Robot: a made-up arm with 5 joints.
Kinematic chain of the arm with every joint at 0, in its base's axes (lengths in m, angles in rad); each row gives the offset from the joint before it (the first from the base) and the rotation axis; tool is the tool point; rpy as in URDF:
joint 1: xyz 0 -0.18 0.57 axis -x
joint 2: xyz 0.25 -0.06 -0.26 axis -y
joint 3: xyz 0.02 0 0.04 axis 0.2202 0.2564 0.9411
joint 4: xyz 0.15 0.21 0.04 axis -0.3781 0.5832 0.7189
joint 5: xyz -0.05 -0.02 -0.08 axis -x
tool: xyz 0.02 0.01 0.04 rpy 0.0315 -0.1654 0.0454
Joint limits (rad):
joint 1: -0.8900..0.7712
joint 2: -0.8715..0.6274
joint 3: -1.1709..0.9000
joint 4: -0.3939..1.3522
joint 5: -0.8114..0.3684
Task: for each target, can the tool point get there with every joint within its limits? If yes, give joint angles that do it. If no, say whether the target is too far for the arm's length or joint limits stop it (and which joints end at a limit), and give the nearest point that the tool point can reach.
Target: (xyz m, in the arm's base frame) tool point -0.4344 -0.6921 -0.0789
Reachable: no: too far | nearest point 0.1580 -0.2152 0.2769 | short by 0.840 m
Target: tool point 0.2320 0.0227 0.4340
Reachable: yes | joints -0.3022 0.4827 0.6613 0.3480 -0.2249
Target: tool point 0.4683 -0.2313 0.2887
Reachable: yes | joints 0.2946 -0.4135 -0.5800 0.7539 0.0696
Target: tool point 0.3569 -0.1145 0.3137
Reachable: yes | joints 0.2915 -0.4536 0.3656 1.1519 0.1890
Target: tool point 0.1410 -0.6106 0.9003
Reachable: no: joint limits stop it (at a limit: joint 1, joint 2, joint 3, joint 4, joint 5) | nearest point 0.3479 -0.2901 0.6287 | short by 0.468 m
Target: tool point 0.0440 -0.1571 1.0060
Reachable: no: joint limits stop it (at a limit: joint 1, joint 3, joint 4, joint 5) | nearest point 0.2148 0.0728 0.6094 | short by 0.489 m
